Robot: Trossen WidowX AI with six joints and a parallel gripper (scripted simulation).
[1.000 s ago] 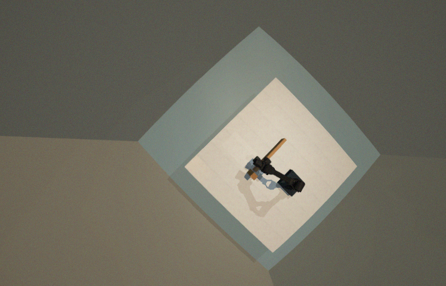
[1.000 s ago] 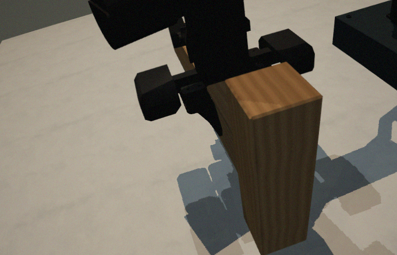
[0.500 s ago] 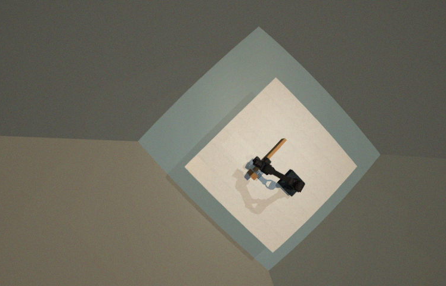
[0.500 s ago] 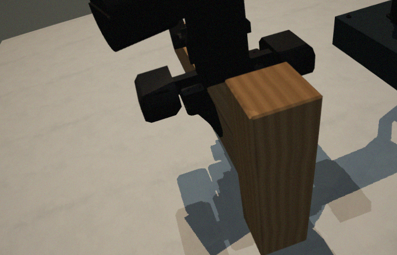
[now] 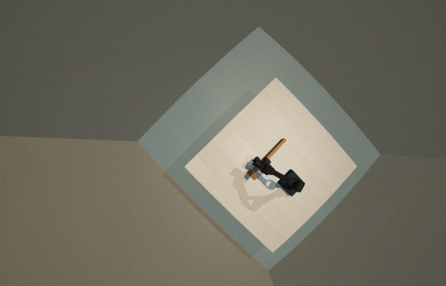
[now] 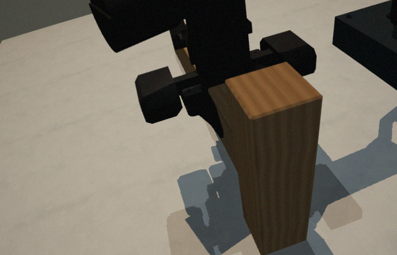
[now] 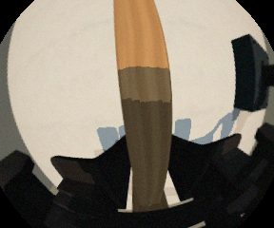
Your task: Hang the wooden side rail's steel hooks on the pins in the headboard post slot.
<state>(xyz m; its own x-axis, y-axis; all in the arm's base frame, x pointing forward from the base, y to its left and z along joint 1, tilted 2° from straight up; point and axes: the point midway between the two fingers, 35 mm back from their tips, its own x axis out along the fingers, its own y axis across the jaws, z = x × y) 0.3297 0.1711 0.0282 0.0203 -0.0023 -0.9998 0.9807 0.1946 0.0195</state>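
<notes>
Right now the wooden headboard post is 2 cm behind my gripper tip, 11 cm to the left of it and 4 cm above it.
</notes>
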